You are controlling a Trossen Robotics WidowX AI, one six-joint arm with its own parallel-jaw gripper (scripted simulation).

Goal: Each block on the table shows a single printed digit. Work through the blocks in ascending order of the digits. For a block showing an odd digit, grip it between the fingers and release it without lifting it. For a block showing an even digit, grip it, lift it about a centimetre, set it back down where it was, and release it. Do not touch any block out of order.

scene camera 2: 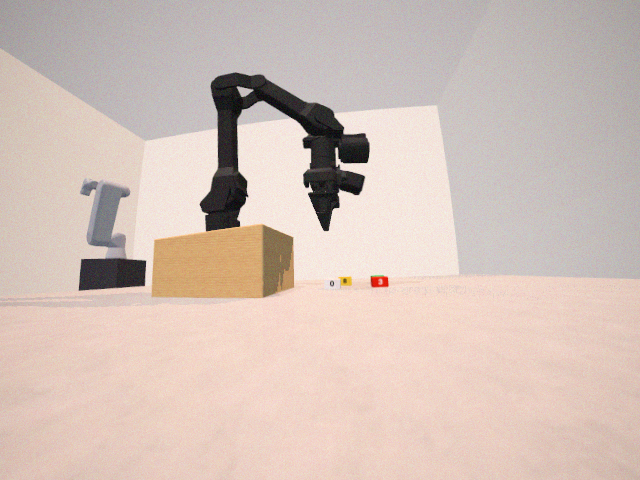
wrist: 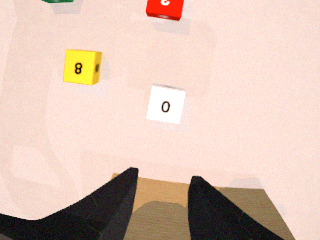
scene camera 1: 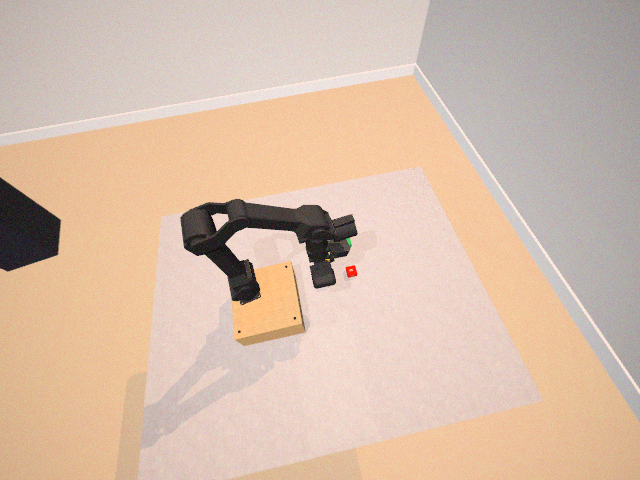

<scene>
In view: my gripper (scene camera 2: 325, 230), a yellow block (wrist: 83, 67) and a white block (wrist: 166, 103).
My gripper is seen too in the wrist view (wrist: 164, 180) and in scene camera 1 (scene camera 1: 319, 267).
</scene>
